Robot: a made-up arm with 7 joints.
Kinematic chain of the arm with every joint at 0, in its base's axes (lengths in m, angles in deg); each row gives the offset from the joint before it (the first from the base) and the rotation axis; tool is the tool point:
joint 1: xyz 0 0 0 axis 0 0.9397 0.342
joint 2: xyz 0 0 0 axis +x
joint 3: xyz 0 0 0 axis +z
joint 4: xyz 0.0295 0 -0.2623 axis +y
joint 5: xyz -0.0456 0 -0.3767 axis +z
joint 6: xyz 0 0 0 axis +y
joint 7: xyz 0 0 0 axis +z
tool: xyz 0 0 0
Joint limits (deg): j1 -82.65..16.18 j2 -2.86..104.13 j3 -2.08..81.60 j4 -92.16..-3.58 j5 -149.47..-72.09 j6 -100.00..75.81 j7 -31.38..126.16
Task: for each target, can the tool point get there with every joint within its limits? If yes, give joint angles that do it. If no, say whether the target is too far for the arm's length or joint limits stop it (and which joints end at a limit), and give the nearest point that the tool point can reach.
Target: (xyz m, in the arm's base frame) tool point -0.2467 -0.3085 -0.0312
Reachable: no: joint limits stop it (at a limit: joint 1, joint 2, joint 4) | nearest point -0.3546 0.2700 0.2319 | short by 0.645 m
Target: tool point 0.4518 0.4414 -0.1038
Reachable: yes | joints -48.66 48.12 40.99 -25.13 -128.58 -35.08 113.88
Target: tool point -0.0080 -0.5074 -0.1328
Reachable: no: joint limits stop it (at a limit: joint 1, joint 2, joint 3, joint 4) | nearest point 0.3148 -0.2466 0.3042 | short by 0.603 m
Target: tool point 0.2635 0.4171 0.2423
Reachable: yes | joints -25.13 70.98 44.70 -77.09 -134.65 33.20 74.35
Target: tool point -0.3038 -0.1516 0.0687
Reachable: no: joint limits stop it (at a limit: joint 1, joint 2, joint 4) | nearest point -0.3473 0.2627 0.2507 | short by 0.455 m
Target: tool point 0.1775 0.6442 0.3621
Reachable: no: too far | nearest point 0.1496 0.5469 0.3020 | short by 0.118 m
